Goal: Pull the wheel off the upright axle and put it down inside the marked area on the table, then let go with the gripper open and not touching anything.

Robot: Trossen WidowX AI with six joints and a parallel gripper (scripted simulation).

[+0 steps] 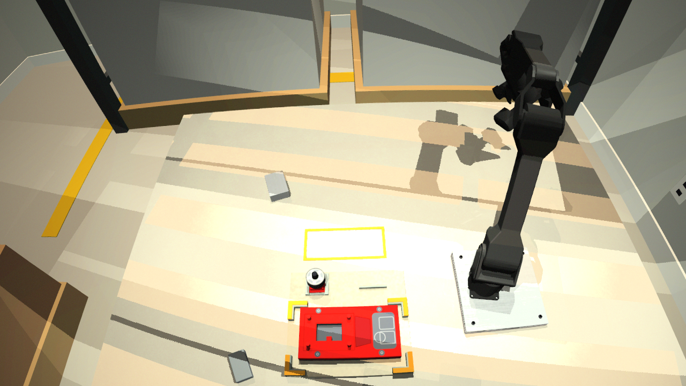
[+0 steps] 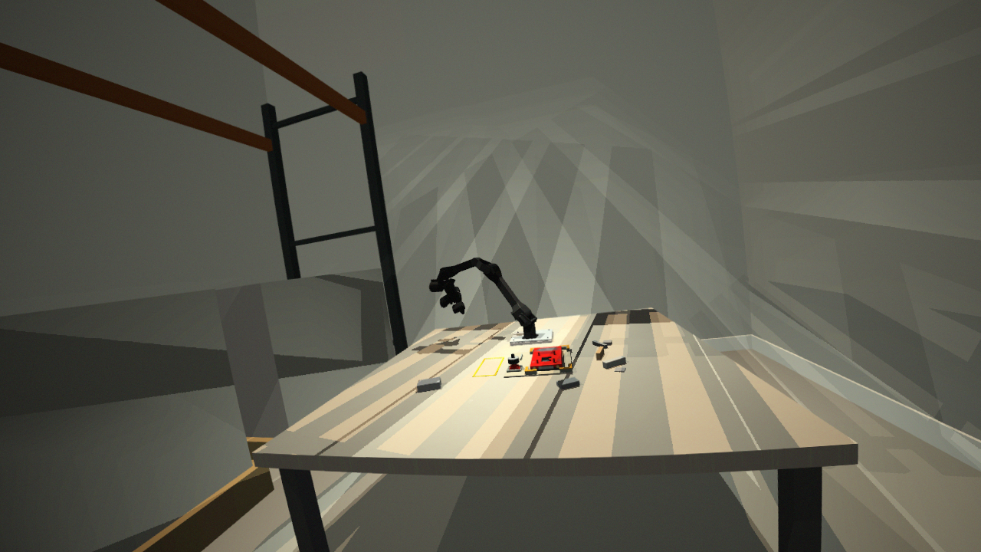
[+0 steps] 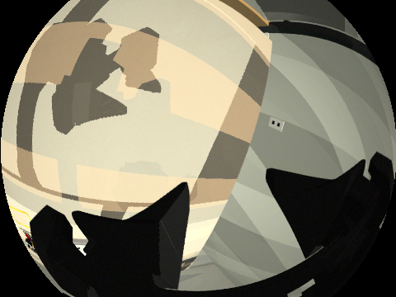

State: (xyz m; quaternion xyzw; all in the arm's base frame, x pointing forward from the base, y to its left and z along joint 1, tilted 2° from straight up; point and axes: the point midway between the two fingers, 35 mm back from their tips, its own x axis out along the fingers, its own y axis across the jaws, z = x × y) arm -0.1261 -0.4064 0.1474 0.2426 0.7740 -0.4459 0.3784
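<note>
The grey wheel lies 51 cm ahead of my gripper tip, 44 cm to the left of it and 10 cm below it.
</note>
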